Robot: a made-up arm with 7 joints. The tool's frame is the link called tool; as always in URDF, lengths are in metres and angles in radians. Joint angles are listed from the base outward. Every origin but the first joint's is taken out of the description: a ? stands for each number. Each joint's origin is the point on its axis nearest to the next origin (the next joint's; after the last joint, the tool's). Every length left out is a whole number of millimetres.
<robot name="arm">
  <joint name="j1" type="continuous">
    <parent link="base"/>
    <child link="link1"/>
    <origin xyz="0 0 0.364" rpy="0 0 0"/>
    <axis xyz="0 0 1"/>
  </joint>
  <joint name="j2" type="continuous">
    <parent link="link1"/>
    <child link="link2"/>
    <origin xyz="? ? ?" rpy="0 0 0"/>
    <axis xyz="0 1 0"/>
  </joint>
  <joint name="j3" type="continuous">
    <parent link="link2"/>
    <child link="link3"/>
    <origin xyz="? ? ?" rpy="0 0 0"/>
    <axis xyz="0 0 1"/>
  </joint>
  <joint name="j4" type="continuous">
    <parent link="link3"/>
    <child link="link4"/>
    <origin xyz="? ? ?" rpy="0 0 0"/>
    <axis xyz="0 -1 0"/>
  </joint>
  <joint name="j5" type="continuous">
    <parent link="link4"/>
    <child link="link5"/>
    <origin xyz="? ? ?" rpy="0 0 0"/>
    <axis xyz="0 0 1"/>
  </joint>
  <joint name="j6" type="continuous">
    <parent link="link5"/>
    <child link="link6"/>
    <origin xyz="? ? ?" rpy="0 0 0"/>
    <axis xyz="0 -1 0"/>
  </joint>
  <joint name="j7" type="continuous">
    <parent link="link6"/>
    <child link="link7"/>
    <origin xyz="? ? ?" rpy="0 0 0"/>
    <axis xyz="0 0 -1"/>
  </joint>
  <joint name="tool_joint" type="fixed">
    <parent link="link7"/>
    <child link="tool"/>
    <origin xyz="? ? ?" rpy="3.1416 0 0"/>
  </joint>
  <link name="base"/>
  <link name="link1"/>
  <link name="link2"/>
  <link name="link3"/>
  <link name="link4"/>
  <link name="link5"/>
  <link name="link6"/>
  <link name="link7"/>
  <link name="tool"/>
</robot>
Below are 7 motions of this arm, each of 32 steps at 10 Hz.
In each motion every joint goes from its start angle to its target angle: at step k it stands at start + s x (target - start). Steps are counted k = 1, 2, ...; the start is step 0. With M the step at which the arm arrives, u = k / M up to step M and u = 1 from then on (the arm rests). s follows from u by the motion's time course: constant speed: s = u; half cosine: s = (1 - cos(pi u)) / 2; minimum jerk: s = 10 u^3 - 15 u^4 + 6 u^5.
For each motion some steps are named. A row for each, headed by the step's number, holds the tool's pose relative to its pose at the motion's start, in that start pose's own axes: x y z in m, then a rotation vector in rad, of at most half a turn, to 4 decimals.
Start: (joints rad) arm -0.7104 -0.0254 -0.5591 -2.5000 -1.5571 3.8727 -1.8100
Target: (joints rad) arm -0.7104 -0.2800 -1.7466 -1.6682 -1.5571 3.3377 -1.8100
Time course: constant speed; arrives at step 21
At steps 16, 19, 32:
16: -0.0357 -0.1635 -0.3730 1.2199 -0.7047 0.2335
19: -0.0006 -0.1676 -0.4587 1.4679 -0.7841 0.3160
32: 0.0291 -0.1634 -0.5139 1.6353 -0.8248 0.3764

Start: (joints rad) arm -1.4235 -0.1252 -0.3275 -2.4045 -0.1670 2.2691 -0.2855
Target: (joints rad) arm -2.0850 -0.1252 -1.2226 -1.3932 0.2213 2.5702 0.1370
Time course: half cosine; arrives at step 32
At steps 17, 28, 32:
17: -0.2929 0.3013 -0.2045 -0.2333 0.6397 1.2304
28: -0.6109 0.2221 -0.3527 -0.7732 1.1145 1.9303
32: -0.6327 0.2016 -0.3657 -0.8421 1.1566 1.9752

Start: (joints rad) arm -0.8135 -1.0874 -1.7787 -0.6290 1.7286 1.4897 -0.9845
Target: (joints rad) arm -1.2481 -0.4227 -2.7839 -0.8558 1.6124 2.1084 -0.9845
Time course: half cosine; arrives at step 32
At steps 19, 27, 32:
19: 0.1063 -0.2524 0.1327 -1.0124 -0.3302 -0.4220
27: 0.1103 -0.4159 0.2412 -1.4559 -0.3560 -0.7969
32: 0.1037 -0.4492 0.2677 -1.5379 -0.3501 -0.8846

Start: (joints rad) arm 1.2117 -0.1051 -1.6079 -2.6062 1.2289 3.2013 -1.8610
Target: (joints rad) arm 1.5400 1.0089 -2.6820 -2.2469 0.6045 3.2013 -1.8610
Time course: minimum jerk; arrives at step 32
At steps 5, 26, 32:
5: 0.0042 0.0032 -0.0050 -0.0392 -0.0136 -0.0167
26: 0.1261 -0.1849 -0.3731 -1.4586 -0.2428 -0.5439
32: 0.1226 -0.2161 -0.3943 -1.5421 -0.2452 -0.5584

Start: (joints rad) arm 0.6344 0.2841 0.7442 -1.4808 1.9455 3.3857 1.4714
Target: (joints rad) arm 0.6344 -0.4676 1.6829 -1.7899 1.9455 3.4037 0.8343
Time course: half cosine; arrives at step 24
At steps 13, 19, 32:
13: 0.1030 0.2853 -0.2289 -0.4987 -0.0988 -0.7363
19: 0.2516 0.3782 -0.3738 -0.7278 -0.1965 -1.2622
32: 0.3080 0.3916 -0.4142 -0.7888 -0.2299 -1.4370

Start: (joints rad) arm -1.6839 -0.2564 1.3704 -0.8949 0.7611 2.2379 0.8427
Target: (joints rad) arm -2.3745 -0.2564 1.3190 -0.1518 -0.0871 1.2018 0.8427
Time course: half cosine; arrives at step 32
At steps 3, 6, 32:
3: 0.0013 -0.0031 -0.0032 -0.0192 0.0133 -0.0174
6: 0.0043 -0.0116 -0.0123 -0.0778 0.0545 -0.0651
32: -0.0205 -0.0566 -0.1105 -1.0931 0.9550 -0.0749

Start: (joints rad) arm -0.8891 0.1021 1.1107 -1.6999 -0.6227 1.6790 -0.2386
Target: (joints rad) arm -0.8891 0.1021 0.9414 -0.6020 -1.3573 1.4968 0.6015
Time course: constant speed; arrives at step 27
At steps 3, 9, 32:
3: -0.0180 0.0351 -0.0375 -0.0994 0.0463 0.1749
9: -0.0713 0.0967 -0.1102 -0.2849 0.1454 0.5479
32: -0.3357 0.1722 -0.2833 -0.7452 0.4968 1.7989

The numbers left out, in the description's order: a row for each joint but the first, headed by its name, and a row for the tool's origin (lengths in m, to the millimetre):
j2: 0 0 0
j3: 0 0 0.445
j4: 0.053 0 0
j5: -0.076 0 0.353
j6: 0 0 0
j7: 0.095 0 0
tool: 0 0 0

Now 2 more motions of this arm.
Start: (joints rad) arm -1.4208 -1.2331 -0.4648 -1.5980 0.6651 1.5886 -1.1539
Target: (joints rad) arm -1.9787 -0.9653 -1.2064 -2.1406 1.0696 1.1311 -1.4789
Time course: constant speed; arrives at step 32
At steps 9, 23, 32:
9: -0.0791 0.0251 0.0195 0.0376 -0.0241 0.2101
23: -0.2128 -0.0171 0.0018 -0.0162 0.1448 0.4700
32: -0.2821 -0.0920 -0.0121 -0.1395 0.3483 0.5402

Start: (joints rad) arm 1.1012 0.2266 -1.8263 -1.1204 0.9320 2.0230 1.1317
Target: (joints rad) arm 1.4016 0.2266 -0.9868 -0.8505 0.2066 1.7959 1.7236
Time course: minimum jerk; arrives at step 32
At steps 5, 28, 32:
5: -0.0130 -0.0013 0.0073 -0.0201 -0.0154 -0.0087
28: -0.4340 0.0805 -0.0024 -0.3994 -0.3233 -0.3385
32: -0.4393 0.0831 -0.0063 -0.4011 -0.3269 -0.3432

